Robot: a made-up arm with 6 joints.
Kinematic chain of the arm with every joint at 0, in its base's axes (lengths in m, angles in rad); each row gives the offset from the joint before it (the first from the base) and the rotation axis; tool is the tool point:
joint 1: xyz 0 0 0.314 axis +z
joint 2: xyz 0 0 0 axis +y
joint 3: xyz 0 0 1.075 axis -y
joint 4: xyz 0 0 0 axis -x
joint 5: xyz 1.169 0 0 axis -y
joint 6: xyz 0 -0.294 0 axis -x
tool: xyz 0 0 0
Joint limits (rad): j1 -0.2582..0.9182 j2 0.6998..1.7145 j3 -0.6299..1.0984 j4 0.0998..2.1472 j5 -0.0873..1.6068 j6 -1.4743..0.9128
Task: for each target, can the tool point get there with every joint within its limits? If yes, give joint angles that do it. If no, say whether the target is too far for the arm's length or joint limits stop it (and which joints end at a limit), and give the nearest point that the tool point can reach.
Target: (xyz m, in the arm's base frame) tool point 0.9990 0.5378 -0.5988
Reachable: yes | joints 0.4072 1.3025 -0.4229 1.9113 1.1038 -0.3986
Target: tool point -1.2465 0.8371 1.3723
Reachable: no: joint limits stop it (at a limit: joint 1, joint 2, joint 3, joint 4) | nearest point 0.8893 1.4274 1.8172 | short by 2.260 m
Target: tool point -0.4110 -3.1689 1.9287
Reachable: no: too far | nearest point 1.6103 -0.7192 1.6594 | short by 3.187 m
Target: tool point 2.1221 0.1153 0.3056
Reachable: yes | joints 0.1619 1.1951 0.6907 0.6816 0.9403 -0.7244
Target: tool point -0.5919 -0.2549 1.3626
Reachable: no: joint limits stop it (at a limit: joint 1, joint 2, joint 3, joint 4) | nearest point 0.8921 -0.5382 0.0081 | short by 2.029 m
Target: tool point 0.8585 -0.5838 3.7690
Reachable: no: too far | nearest point 1.5909 -0.4650 1.8581 | short by 2.050 m
